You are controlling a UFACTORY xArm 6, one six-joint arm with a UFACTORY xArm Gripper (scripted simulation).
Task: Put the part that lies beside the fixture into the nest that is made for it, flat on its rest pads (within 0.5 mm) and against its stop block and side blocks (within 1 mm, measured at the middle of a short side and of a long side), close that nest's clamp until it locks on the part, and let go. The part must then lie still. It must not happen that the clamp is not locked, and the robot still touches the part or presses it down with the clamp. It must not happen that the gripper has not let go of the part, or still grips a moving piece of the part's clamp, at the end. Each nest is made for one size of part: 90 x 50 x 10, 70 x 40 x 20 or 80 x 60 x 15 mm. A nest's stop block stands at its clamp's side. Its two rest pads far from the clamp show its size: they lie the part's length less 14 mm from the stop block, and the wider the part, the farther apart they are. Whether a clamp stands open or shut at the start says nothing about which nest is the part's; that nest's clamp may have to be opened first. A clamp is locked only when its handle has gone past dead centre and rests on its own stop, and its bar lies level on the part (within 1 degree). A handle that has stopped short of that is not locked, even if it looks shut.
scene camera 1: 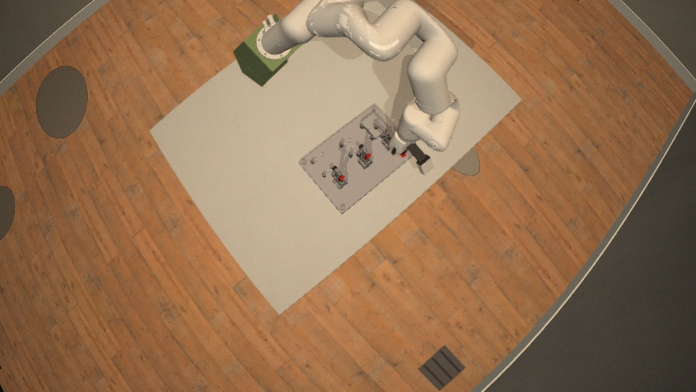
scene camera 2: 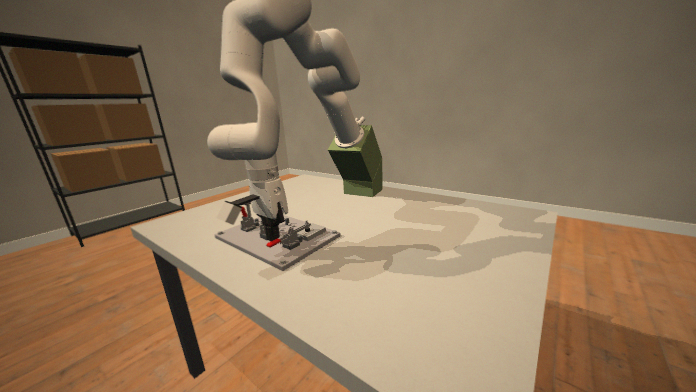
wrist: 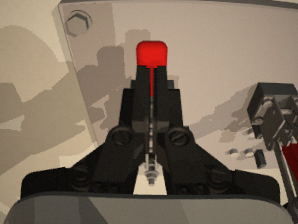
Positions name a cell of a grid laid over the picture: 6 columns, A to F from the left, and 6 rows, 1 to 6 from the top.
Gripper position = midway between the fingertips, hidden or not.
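Observation:
There is a grey fixture plate (scene camera 2: C4) that I can see, and the wrist view gives me the plate as well (wrist: E2). My own gripper (scene camera 2: C4) is visible too, with the wrist view also showing the gripper (wrist: D3).

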